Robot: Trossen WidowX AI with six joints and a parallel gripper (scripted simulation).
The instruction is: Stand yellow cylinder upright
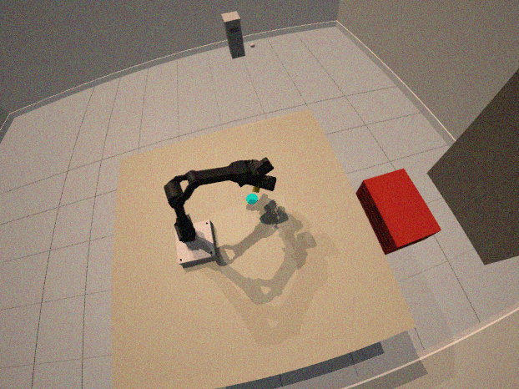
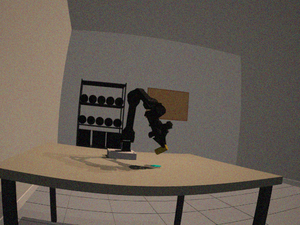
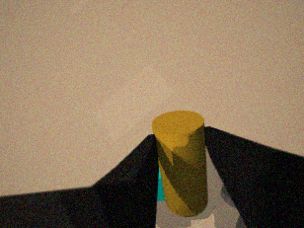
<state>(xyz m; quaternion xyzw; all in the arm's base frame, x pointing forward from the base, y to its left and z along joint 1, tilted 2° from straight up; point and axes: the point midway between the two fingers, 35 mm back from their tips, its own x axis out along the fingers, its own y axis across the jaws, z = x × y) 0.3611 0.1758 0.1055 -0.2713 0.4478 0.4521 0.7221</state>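
The cyan circle lies 11 cm below my gripper tip, 5 cm behind it and 3 cm to the right of it. Also, from my gripper tip: yellow tall cylinder (2 cm to the right, 1 cm below, 1 cm behind).
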